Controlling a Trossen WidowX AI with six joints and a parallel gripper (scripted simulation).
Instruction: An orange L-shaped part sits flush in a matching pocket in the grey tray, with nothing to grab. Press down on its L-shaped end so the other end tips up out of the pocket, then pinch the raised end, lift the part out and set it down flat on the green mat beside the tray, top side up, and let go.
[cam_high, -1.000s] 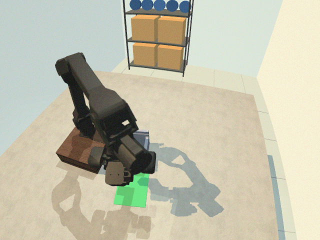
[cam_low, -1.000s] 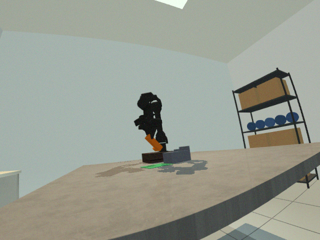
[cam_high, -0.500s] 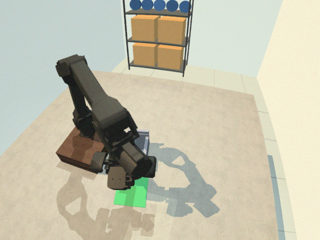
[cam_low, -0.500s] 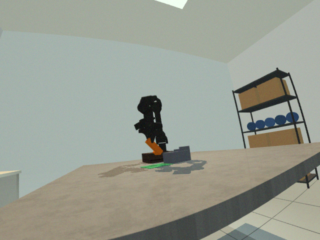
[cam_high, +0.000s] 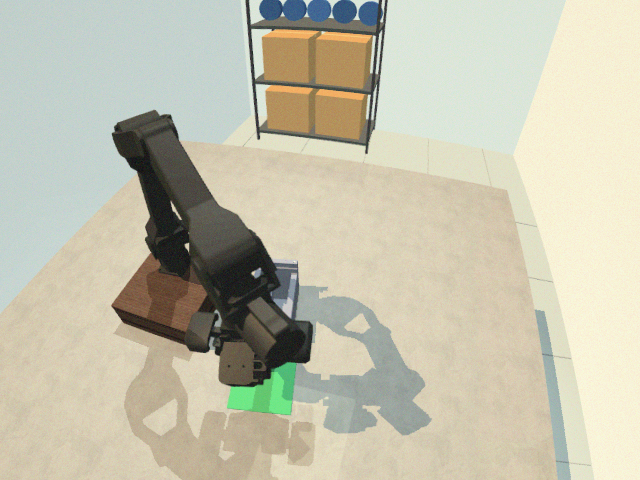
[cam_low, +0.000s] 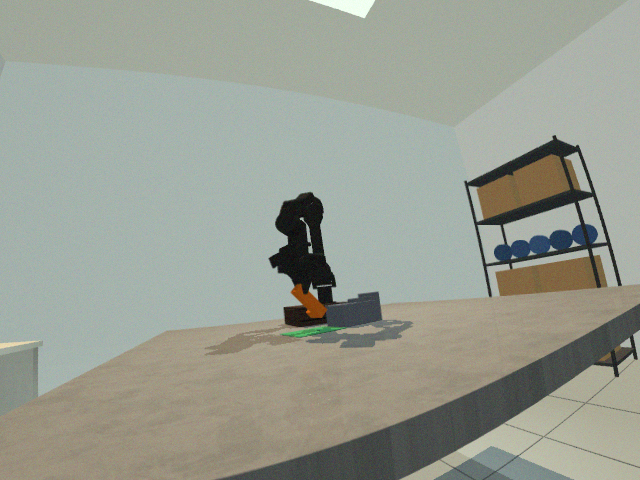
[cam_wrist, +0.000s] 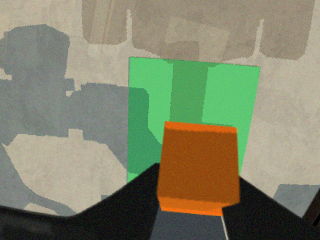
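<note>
The green mat lies 120 mm below my gripper tip, 20 mm to the left of it and 10 mm behind it. Also, from my gripper tip: orange L-shaped part 30 mm to the left, 30 mm below, 20 mm behind.
</note>
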